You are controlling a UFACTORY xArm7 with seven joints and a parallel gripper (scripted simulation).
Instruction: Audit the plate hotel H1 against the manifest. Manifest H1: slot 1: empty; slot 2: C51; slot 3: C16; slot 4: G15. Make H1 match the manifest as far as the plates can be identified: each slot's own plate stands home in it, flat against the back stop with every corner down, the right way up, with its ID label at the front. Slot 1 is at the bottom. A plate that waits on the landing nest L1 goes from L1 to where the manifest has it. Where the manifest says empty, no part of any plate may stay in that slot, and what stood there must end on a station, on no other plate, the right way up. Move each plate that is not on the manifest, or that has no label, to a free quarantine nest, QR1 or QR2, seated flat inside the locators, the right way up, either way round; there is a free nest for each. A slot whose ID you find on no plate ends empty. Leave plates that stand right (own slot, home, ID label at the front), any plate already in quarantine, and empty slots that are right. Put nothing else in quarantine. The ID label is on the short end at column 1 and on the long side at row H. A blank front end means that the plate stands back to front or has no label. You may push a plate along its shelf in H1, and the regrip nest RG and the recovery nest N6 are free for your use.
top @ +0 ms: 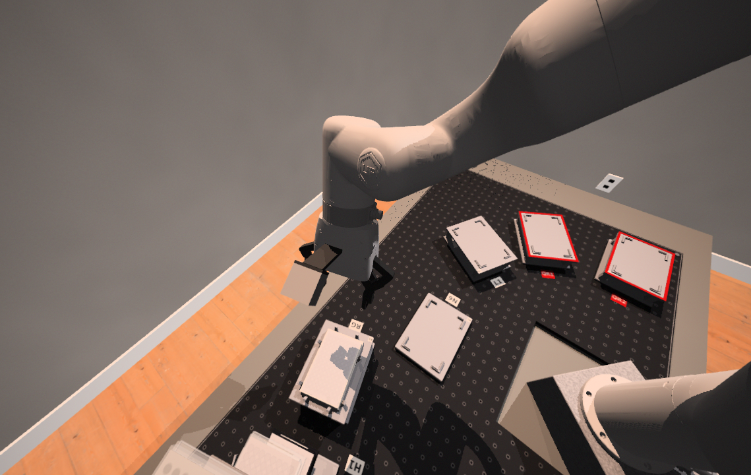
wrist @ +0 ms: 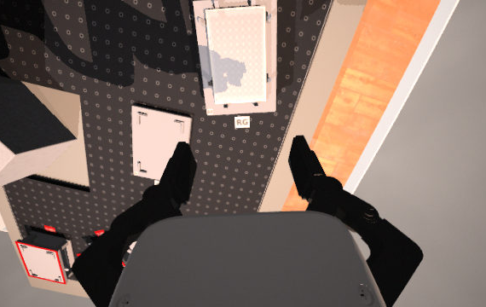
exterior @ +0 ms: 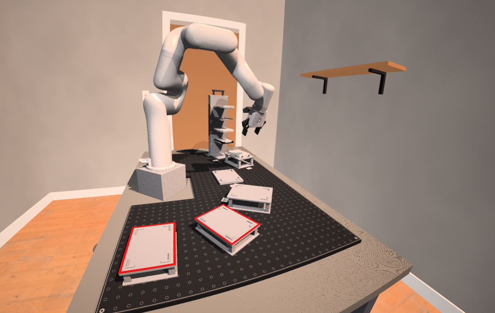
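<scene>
The white well plate is 30 mm behind my hand, 100 mm to the left of it and 150 mm below it. Round my hand: regrip nest RG (30 mm behind, 100 mm to the left, 160 mm below); then RG label (220 mm below); then recovery nest N6 (170 mm behind, 100 mm to the right, 210 mm below).
</scene>
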